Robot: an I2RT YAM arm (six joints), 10 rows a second.
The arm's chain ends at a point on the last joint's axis. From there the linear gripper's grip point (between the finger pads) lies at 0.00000 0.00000 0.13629 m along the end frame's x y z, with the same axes.
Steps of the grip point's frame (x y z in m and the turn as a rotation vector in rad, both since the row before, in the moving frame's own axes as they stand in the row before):
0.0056 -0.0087 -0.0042 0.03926 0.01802 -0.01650
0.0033 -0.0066 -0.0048 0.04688 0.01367 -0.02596
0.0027 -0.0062 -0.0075 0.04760 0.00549 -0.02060
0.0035 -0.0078 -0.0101 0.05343 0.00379 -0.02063
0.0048 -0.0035 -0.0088 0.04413 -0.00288 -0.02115
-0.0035 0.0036 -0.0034 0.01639 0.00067 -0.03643
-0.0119 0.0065 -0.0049 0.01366 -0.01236 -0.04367
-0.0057 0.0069 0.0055 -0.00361 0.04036 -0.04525
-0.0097 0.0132 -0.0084 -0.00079 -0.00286 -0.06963
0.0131 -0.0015 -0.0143 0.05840 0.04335 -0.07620
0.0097 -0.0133 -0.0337 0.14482 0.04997 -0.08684
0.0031 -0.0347 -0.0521 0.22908 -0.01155 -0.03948
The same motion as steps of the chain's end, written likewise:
0.0032 -0.0033 -0.0041 0.03926 0.01802 -0.01650
0.0015 -0.0002 -0.0046 0.04688 0.01367 -0.02596
0.0020 0.0003 -0.0073 0.04760 0.00549 -0.02060
0.0031 -0.0005 -0.0099 0.05343 0.00379 -0.02063
0.0053 0.0025 -0.0087 0.04413 -0.00288 -0.02115
-0.0036 0.0058 -0.0034 0.01639 0.00067 -0.03643
-0.0102 0.0083 -0.0049 0.01366 -0.01236 -0.04367
-0.0112 0.0065 0.0056 -0.00361 0.04036 -0.04525
-0.0093 0.0131 -0.0084 -0.00079 -0.00286 -0.06963
0.0075 0.0067 -0.0139 0.05840 0.04335 -0.07620
0.0038 0.0066 -0.0321 0.14482 0.04997 -0.08684
0.0053 -0.0038 -0.0485 0.22908 -0.01155 -0.03948

